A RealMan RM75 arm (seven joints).
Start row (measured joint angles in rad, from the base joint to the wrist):
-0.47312 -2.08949 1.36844 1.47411 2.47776 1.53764 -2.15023
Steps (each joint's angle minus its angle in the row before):
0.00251 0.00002 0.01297 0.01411 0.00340 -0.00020 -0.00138
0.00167 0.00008 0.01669 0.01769 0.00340 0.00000 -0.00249
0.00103 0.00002 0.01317 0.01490 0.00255 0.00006 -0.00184
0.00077 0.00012 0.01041 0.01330 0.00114 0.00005 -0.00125
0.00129 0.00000 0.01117 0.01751 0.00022 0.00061 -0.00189
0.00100 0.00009 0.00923 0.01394 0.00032 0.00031 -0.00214
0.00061 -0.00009 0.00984 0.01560 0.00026 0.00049 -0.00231
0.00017 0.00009 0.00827 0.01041 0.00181 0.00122 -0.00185
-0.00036 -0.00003 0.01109 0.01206 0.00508 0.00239 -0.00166
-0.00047 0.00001 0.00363 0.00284 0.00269 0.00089 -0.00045
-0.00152 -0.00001 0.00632 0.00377 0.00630 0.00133 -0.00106
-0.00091 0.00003 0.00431 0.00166 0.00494 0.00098 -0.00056
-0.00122 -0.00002 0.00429 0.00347 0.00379 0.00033 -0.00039
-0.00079 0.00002 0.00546 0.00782 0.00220 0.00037 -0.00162
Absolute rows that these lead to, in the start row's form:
-0.47061 -2.08947 1.38141 1.48822 2.48116 1.53744 -2.15161
-0.46894 -2.08939 1.39810 1.50591 2.48456 1.53744 -2.15410
-0.46791 -2.08937 1.41127 1.52081 2.48711 1.53750 -2.15594
-0.46714 -2.08925 1.42168 1.53411 2.48825 1.53755 -2.15719
-0.46585 -2.08925 1.43285 1.55162 2.48847 1.53816 -2.15908
-0.46485 -2.08916 1.44208 1.56556 2.48879 1.53847 -2.16122
-0.46424 -2.08925 1.45192 1.58116 2.48905 1.53896 -2.16353
-0.46407 -2.08916 1.46019 1.59157 2.49086 1.54018 -2.16538
-0.46443 -2.08919 1.47128 1.60363 2.49594 1.54257 -2.16704
-0.46490 -2.08918 1.47491 1.60647 2.49863 1.54346 -2.16749
-0.46642 -2.08919 1.48123 1.61024 2.50493 1.54479 -2.16855
-0.46733 -2.08916 1.48554 1.61190 2.50987 1.54577 -2.16911
-0.46855 -2.08918 1.48983 1.61537 2.51366 1.54610 -2.16950
-0.46934 -2.08916 1.49529 1.62319 2.51586 1.54647 -2.17112

